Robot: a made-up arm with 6 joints.
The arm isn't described. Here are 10 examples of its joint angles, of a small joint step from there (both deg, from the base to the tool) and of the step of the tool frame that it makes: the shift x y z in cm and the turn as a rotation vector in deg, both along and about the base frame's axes.
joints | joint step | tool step
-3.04 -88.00 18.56 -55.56 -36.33 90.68 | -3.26 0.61 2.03 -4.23 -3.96 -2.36 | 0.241 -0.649 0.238 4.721 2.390 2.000
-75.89 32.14 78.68 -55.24 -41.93 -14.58 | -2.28 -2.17 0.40 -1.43 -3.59 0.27 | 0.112 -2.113 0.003 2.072 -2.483 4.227
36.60 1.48 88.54 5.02 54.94 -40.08 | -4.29 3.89 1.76 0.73 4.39 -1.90 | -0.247 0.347 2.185 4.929 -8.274 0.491
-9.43 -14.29 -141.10 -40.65 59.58 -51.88 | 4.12 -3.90 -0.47 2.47 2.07 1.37 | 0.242 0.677 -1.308 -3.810 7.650 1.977
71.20 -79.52 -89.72 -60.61 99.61 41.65 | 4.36 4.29 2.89 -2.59 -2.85 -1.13 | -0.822 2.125 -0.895 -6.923 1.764 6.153
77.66 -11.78 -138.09 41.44 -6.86 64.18 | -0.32 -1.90 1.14 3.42 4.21 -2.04 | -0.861 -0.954 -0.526 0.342 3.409 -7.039
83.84 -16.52 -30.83 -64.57 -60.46 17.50 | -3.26 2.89 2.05 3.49 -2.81 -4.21 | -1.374 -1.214 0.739 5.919 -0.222 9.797
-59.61 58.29 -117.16 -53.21 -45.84 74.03 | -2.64 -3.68 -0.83 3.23 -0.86 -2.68 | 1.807 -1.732 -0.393 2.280 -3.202 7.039
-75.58 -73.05 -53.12 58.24 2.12 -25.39 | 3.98 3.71 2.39 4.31 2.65 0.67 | -0.368 0.851 0.830 -1.840 1.251 -5.605
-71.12 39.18 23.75 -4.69 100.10 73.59 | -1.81 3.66 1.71 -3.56 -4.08 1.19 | 0.047 0.303 0.724 0.390 1.717 -0.137
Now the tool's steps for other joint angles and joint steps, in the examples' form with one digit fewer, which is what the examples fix.
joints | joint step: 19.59 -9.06 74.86 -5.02 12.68 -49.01 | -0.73 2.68 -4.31 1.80 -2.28 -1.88
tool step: -1.31 -0.92 0.14 -2.61 -0.05 4.19
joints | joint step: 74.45 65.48 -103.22 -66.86 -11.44 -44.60 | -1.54 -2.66 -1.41 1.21 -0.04 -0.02
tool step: 0.44 0.73 0.24 0.27 2.29 -2.02
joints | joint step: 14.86 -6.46 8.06 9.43 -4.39 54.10 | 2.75 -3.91 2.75 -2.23 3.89 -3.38
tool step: 0.87 2.01 0.58 0.49 2.60 -6.61
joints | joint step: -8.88 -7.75 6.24 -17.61 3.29 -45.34 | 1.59 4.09 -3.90 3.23 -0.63 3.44
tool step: -0.45 -0.08 -1.88 -0.76 -7.49 5.63
